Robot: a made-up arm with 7 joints.
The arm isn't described. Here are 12 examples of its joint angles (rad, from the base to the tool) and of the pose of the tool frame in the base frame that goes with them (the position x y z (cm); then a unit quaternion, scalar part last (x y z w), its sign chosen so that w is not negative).
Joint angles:
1: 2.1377 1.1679 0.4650 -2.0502 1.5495 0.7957 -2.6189
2: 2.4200 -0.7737 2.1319 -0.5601 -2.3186 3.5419 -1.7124
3: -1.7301 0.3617 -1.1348 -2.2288 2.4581 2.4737 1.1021
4: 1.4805 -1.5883 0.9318 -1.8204 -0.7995 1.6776 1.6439
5: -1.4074 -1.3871 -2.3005 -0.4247 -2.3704 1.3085 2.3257
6: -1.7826 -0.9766 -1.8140 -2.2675 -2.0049 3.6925 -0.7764
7: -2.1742 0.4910 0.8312 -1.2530 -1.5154 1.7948 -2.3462
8: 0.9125 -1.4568 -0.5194 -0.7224 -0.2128 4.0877 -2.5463
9: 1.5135 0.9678 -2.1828 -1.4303 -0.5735 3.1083 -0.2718
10: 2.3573 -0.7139 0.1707 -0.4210 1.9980 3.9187 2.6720
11: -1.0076 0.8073 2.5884 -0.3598 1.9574 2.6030 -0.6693
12: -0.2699 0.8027 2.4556 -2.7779 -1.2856 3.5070 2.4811
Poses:
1: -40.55 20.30 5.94 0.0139 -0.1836 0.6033 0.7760
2: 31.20 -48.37 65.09 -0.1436 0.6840 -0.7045 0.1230
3: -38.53 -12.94 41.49 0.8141 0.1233 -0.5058 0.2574
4: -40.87 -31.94 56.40 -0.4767 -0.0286 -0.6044 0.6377
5: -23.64 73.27 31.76 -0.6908 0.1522 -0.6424 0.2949
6: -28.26 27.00 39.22 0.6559 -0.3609 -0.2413 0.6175
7: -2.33 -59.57 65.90 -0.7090 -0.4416 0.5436 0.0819
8: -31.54 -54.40 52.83 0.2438 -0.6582 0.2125 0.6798
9: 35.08 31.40 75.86 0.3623 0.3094 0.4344 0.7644
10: 22.94 -20.89 88.39 -0.2439 -0.1564 -0.8460 0.4476
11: 34.28 -31.04 87.16 0.2669 0.0007 -0.1560 0.9510
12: -4.14 14.19 55.37 -0.6663 -0.3875 0.4432 0.4577
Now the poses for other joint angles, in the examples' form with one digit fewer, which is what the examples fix.
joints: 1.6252 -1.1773 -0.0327 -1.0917 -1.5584 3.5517 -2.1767
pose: -2.4 -41.0 80.3 -0.046 -0.188 0.470 0.861
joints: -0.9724 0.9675 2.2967 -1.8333 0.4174 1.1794 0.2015
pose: 32.7 11.6 73.3 -0.617 -0.607 0.337 0.371
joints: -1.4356 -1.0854 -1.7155 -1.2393 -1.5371 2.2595 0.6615
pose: -47.0 44.5 53.8 -0.322 -0.855 -0.141 0.382
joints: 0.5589 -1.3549 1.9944 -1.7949 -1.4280 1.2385 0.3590
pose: -55.3 16.2 20.2 0.044 0.134 0.890 0.433
